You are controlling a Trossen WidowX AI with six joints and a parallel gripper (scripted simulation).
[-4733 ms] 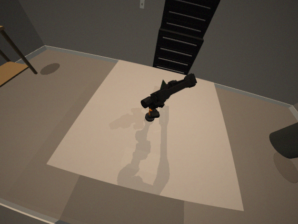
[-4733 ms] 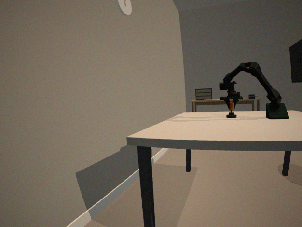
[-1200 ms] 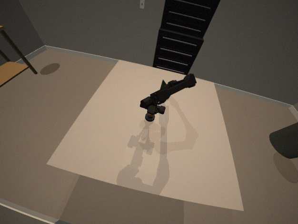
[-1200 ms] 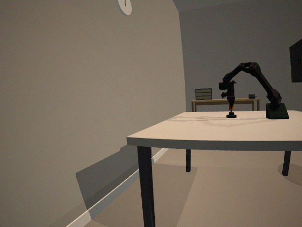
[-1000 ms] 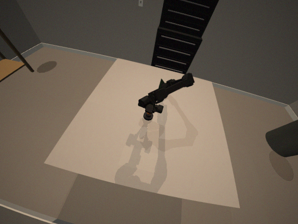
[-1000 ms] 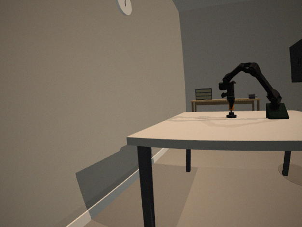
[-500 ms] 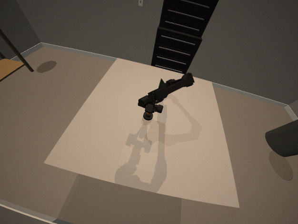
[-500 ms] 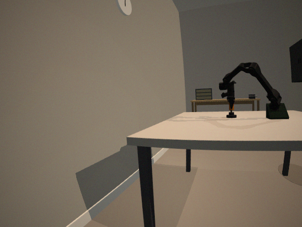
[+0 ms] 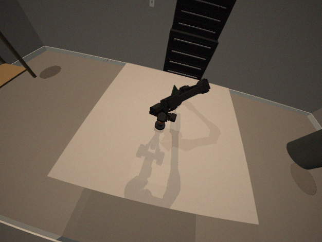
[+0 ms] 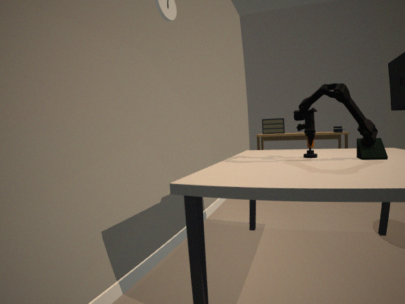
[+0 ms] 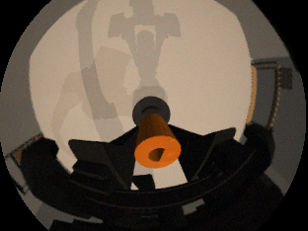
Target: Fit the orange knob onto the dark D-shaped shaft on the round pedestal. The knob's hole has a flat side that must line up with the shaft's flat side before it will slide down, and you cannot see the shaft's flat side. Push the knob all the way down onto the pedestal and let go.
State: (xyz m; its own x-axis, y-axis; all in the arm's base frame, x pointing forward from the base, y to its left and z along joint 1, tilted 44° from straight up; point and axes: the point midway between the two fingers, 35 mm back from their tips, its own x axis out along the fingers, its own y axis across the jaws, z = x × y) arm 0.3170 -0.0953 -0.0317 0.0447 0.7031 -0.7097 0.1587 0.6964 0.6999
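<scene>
Now: the orange knob 20 mm above my gripper tip. Round my gripper tip: dark round pedestal: 40 mm below.
</scene>
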